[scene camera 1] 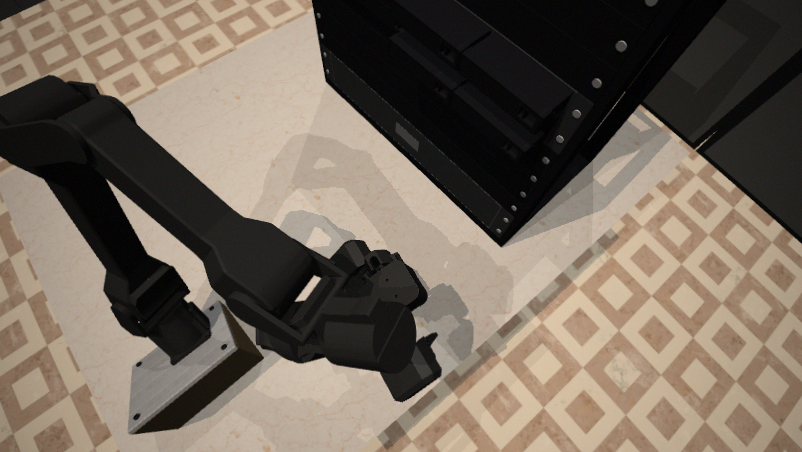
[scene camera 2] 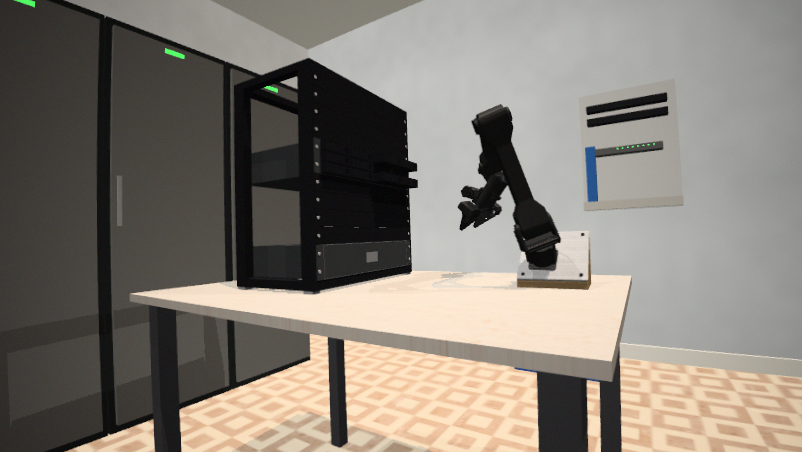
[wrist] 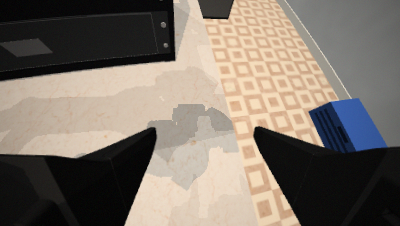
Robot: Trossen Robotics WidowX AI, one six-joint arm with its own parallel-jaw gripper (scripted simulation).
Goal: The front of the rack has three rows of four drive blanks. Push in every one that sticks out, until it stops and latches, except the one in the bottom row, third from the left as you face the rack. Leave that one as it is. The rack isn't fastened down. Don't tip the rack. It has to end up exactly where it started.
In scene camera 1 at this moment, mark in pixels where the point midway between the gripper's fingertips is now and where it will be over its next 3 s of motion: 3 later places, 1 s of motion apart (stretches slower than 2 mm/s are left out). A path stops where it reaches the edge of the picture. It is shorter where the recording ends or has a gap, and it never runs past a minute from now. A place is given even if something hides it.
My gripper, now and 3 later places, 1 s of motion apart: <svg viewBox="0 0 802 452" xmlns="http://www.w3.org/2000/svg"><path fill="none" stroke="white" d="M417 308L432 294L410 226L344 169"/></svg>
